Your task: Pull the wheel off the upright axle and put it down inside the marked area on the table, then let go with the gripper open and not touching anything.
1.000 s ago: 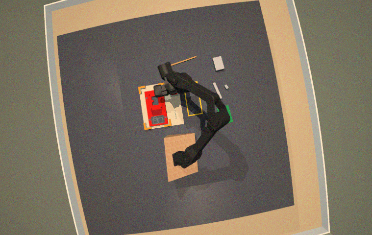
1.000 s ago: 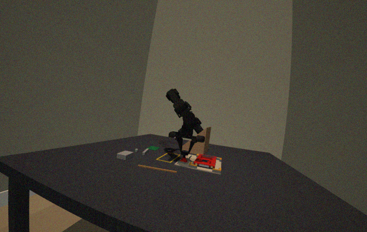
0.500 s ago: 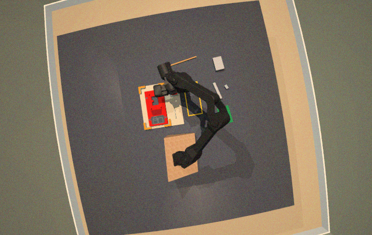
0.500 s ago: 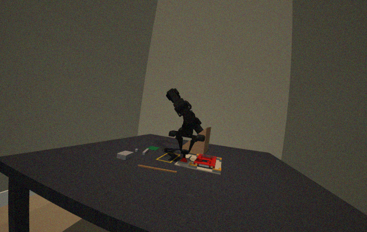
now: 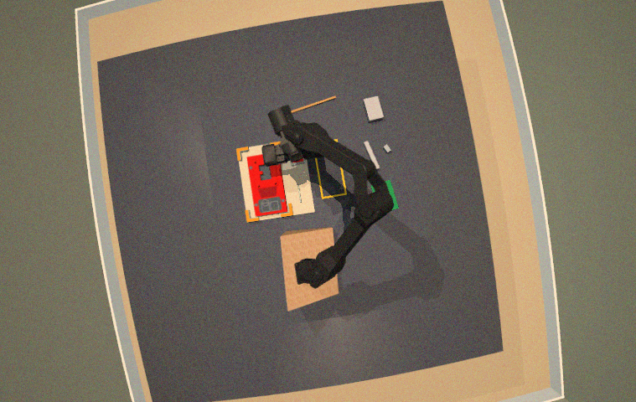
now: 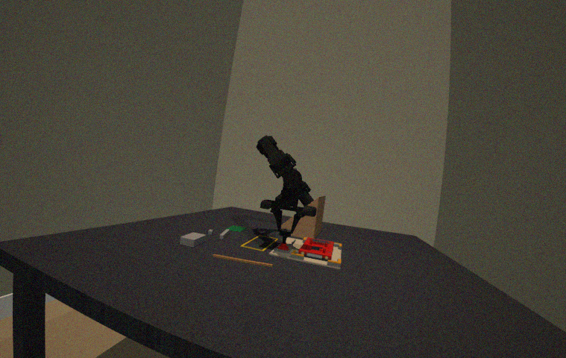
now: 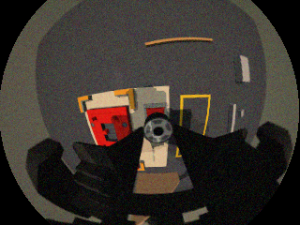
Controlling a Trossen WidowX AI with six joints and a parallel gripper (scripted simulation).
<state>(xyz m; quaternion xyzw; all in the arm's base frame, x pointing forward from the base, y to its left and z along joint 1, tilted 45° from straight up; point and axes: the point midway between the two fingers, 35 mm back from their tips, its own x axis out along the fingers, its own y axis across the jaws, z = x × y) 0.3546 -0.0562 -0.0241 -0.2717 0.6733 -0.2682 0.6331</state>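
Right now my gripper tip is 3 cm above the upright axle. Also, from my gripper tip: wheel (right at my gripper tip); then thin wooden stick (17 cm ahead, 7 cm to the right, 6 cm below); then green patch (17 cm behind, 27 cm to the right, 7 cm below).
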